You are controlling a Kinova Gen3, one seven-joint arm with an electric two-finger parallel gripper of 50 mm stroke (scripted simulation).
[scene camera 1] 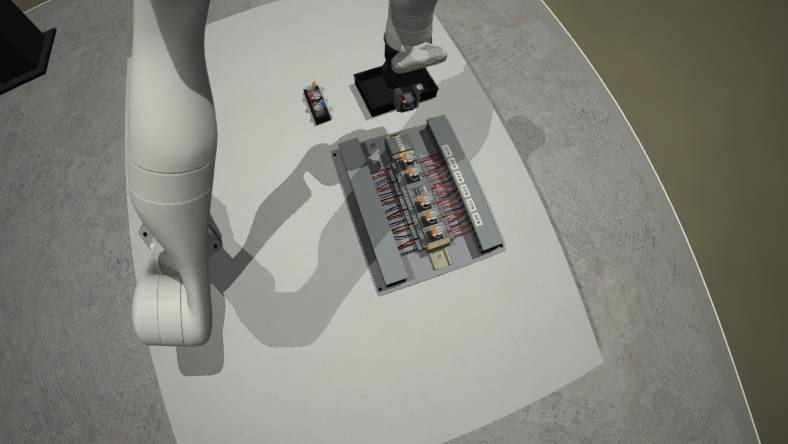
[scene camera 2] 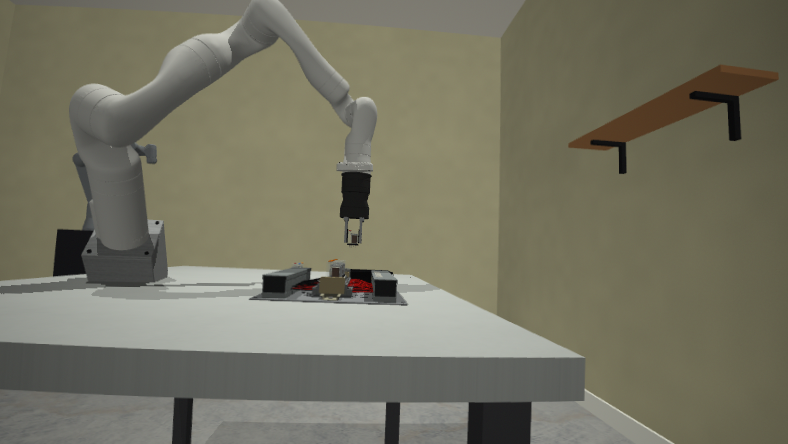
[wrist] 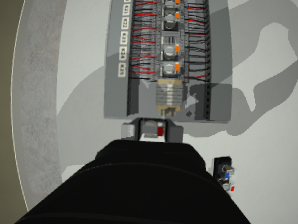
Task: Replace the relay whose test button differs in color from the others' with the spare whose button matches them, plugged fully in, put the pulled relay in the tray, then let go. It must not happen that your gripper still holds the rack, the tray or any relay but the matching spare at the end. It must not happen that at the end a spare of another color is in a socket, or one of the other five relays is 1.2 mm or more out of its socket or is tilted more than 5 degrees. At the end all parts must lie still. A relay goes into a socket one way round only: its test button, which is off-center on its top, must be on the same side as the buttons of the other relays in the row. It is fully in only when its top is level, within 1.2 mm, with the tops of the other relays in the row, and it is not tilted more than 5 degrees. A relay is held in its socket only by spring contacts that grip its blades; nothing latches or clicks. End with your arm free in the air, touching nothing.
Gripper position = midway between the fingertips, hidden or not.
Note:
In view: the gripper (scene camera 2: pixel 352 243) and a black tray (scene camera 1: pixel 375 92).
The gripper also shows in scene camera 1 (scene camera 1: pixel 405 105) and in the wrist view (wrist: pixel 153 126).

